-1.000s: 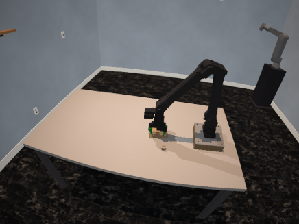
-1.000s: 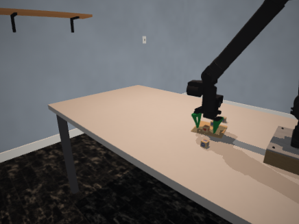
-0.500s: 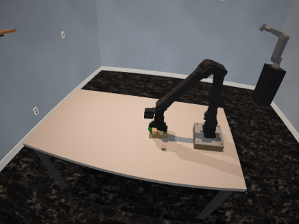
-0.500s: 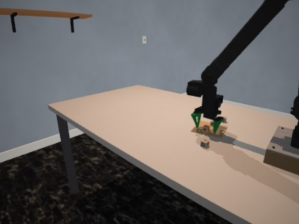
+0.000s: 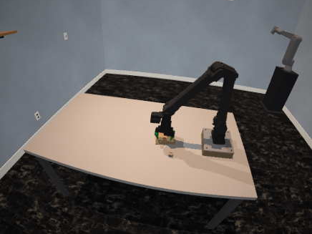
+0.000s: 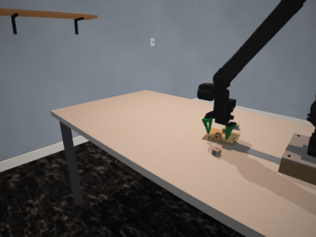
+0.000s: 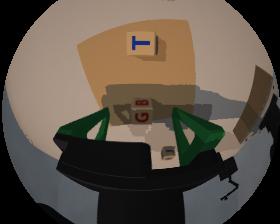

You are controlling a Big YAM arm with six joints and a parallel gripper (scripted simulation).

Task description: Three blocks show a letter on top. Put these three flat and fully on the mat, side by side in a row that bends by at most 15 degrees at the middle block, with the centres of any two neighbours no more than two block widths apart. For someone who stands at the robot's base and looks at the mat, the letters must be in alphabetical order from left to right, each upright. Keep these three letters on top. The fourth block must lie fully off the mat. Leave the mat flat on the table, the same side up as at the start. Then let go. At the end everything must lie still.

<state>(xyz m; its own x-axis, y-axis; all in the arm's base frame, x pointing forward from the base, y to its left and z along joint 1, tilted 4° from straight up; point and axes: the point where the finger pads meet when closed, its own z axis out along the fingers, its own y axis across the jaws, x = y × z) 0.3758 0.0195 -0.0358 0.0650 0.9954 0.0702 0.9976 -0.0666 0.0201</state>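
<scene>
My gripper is now 4 cm to the left of the mat and 2 cm above it.
</scene>
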